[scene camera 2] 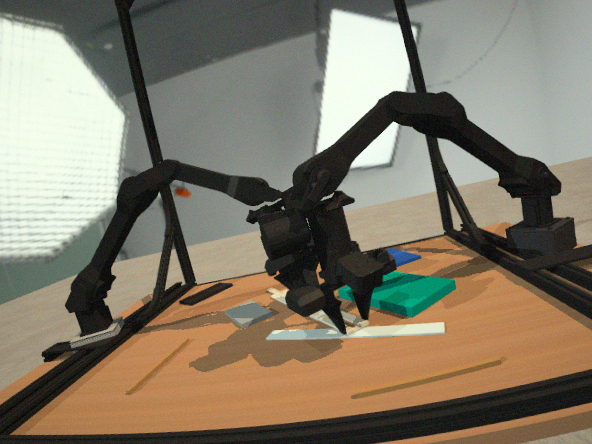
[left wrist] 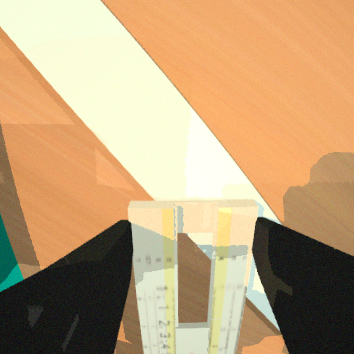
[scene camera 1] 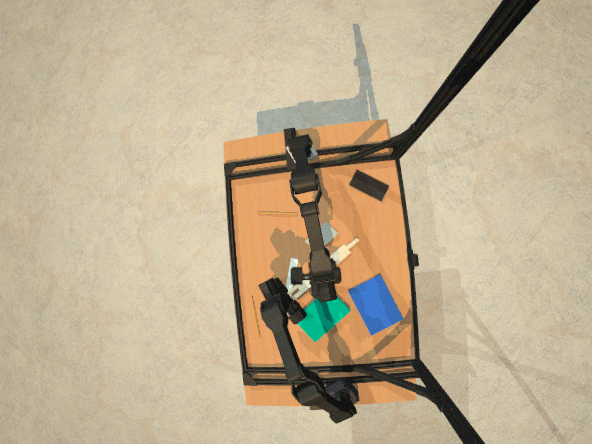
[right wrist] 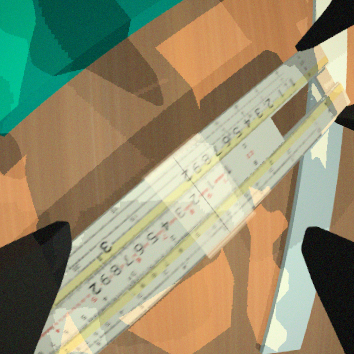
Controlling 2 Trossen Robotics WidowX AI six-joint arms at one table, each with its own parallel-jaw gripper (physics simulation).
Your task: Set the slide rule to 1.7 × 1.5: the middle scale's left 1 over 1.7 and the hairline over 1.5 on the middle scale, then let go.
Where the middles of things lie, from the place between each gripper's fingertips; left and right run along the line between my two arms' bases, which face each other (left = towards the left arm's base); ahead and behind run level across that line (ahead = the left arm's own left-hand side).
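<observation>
From my left hand, the long ruler (scene camera 2: 427, 328) is 10 mm ahead and 10 mm to the right, and going by their middles, it's the nearest to my left hand of the things named here. The green block (scene camera 2: 407, 294) is 90 mm to the left of my left hand and 120 mm behind it. You'll find the slide rule (right wrist: 190, 181) 90 mm to the right of that left hand and 150 mm behind it, and the middle slide (right wrist: 116, 275) 110 mm to the right of it and 180 mm behind.
My right hand is 2 cm above the slide rule, 3 cm to the left of it and 5 cm past it. By its middle, the slide rule is nearer to my right hand than to my left hand. Still from my right hand, the middle slide is 2 cm below, 5 cm to the right and 8 cm behind, the long ruler is 3 cm below, 5 cm to the left and 11 cm ahead, and the green block is 2 cm below, 2 cm behind and 16 cm to the left.
</observation>
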